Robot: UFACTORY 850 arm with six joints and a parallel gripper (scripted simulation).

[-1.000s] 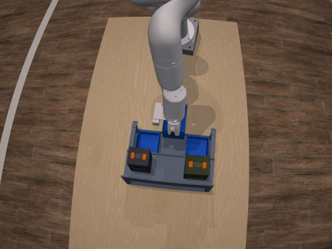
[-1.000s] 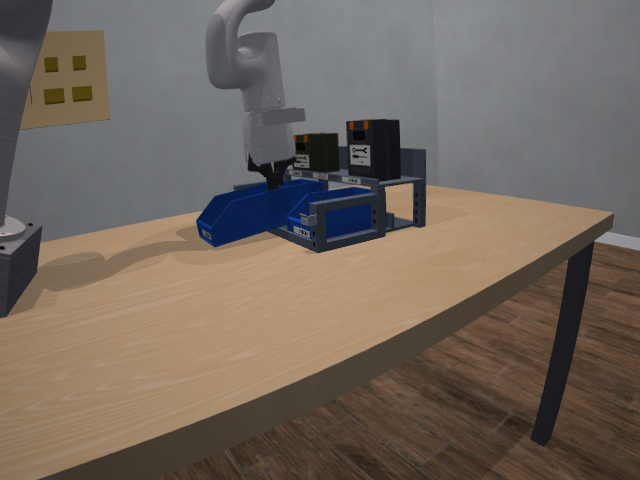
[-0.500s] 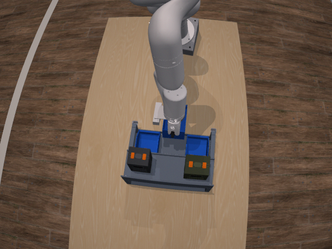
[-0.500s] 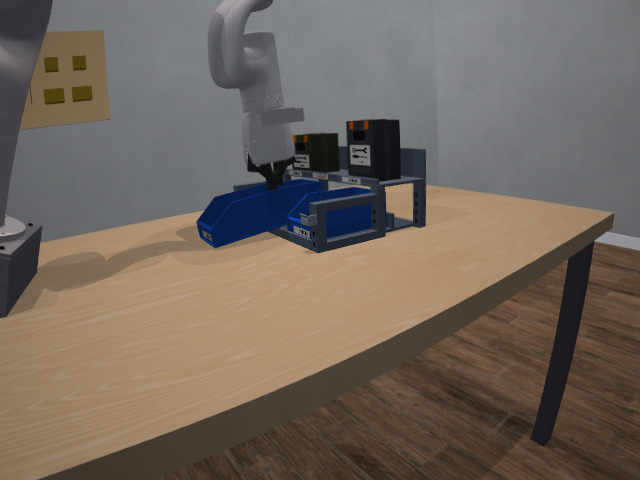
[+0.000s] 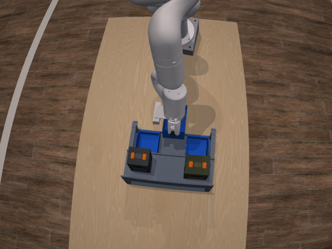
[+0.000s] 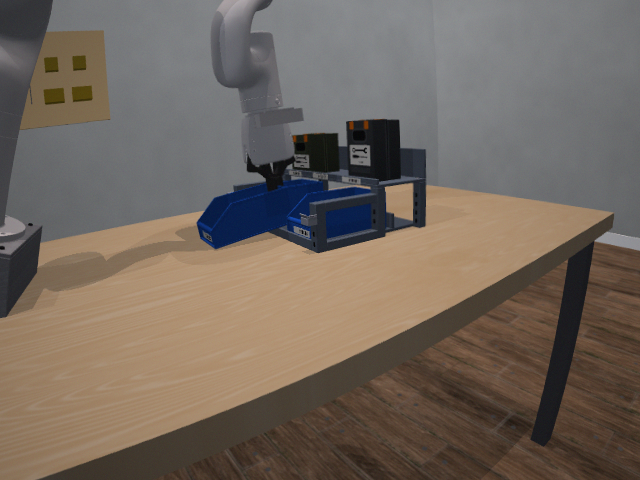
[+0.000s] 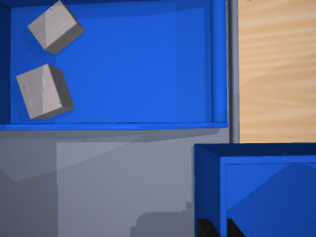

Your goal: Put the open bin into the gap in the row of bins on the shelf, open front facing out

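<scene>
My gripper is now 10 cm short of the grey shelf, 3 cm above it and 2 cm to the left of it. Also, from my hand: dark green tool case (19 cm ahead, 8 cm to the left, 5 cm above); then black tool case (15 cm ahead, 14 cm to the right, 7 cm above).
</scene>
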